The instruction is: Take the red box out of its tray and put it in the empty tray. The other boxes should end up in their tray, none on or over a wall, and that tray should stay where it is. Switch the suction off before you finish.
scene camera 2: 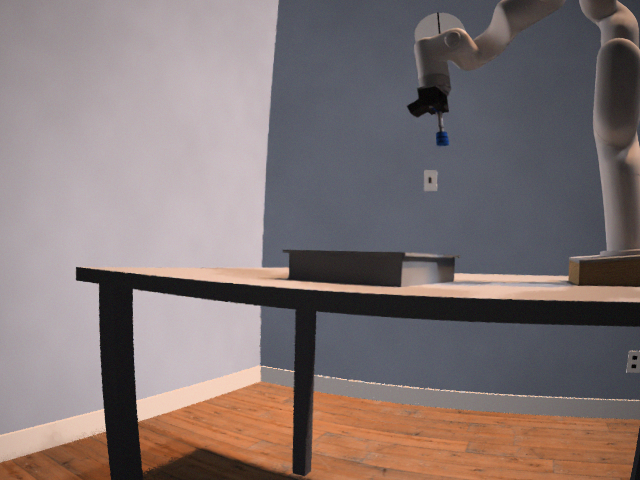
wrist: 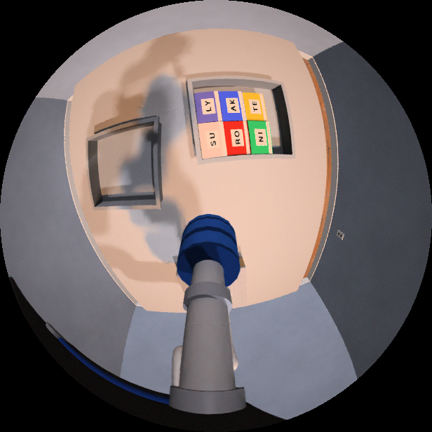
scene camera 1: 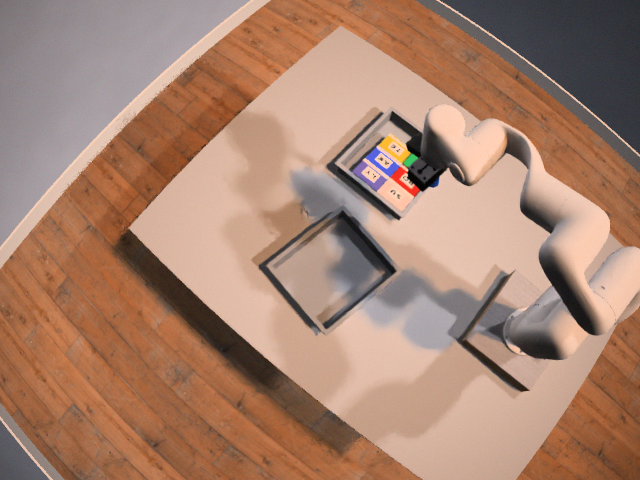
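Pixels of known places: hand at its tool point: (scene camera 2: 442,144); arm's base at its link origin: (scene camera 2: 628,254).
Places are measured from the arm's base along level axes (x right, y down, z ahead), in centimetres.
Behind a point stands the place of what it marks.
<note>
The red box (scene camera 1: 399,176) {z 53.1, x 4.9, y 1.4 cm} (wrist: 236,138), marked RO, lies in the middle of the near row in its tray (scene camera 1: 361,138) {z 67.5, x 5.0, y 0.9 cm} (wrist: 245,159), between the pale SU box (scene camera 1: 395,194) {z 50.1, x 0.2, y 0.9 cm} (wrist: 212,140) and the green NI box (scene camera 1: 410,161) {z 54.1, x 10.2, y 1.1 cm} (wrist: 260,137). The purple LY (scene camera 1: 369,176) {z 58.1, x -1.3, y 0.9 cm} (wrist: 206,107), blue AK (scene camera 1: 382,163) {z 58.7, x 4.1, y 1.3 cm} (wrist: 230,105) and yellow TE (scene camera 1: 394,147) {z 60.1, x 10.3, y 1.9 cm} (wrist: 254,106) boxes form the other row. The empty tray (scene camera 1: 292,298) {z 47.4, x -36.7, y 0.9 cm} (wrist: 158,165) stands apart. My suction cup (scene camera 1: 435,182) (scene camera 2: 442,138) (wrist: 209,240) hangs high above the table, open, holding nothing.
The filled tray has a free strip beside the yellow and green boxes. The arm's base stands on a wooden block (scene camera 1: 516,369) {z -5.3, x -8.6, y -0.1 cm} (scene camera 2: 602,271) {z 6.0, x -12.2, y 3.3 cm} on the table (scene camera 1: 206,206) {z 82.1, x -37.2, y 5.9 cm}. A grey tray (scene camera 2: 345,267) {z 45.9, x -36.0, y 3.4 cm} shows side-on in scene camera 2; its inside is hidden.
</note>
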